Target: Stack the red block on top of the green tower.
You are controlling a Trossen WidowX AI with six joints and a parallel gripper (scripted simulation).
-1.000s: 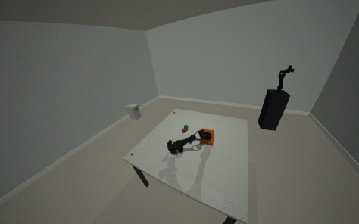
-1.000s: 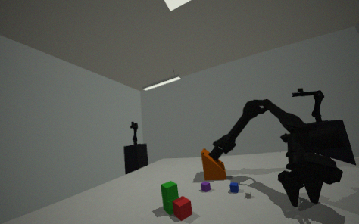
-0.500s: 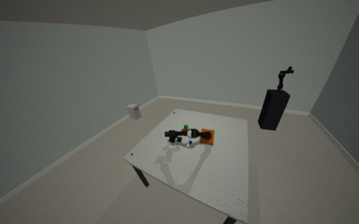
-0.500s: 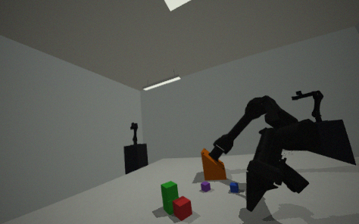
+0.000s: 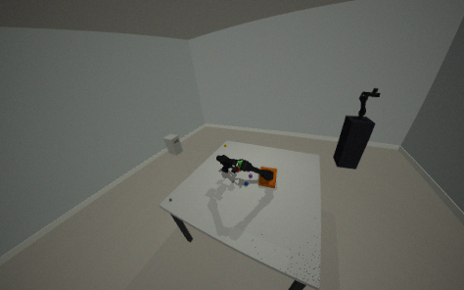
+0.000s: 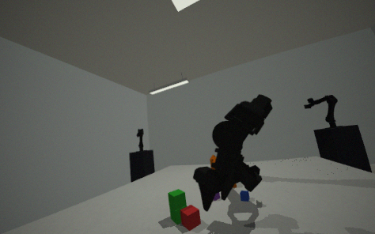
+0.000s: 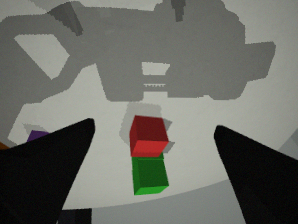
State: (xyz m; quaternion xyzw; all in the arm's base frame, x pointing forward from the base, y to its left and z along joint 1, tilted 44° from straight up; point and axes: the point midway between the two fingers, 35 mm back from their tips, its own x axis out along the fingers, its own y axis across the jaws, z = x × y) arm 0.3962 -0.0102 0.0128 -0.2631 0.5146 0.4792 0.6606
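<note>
My gripper tip is 30 mm past the red block, 90 mm to the left of it and 60 mm above it. The rest, counted from my gripper tip: purple block: 200 mm behind, 30 mm to the right, 60 mm below; blue block: 180 mm behind, 90 mm to the left, 60 mm below.
</note>
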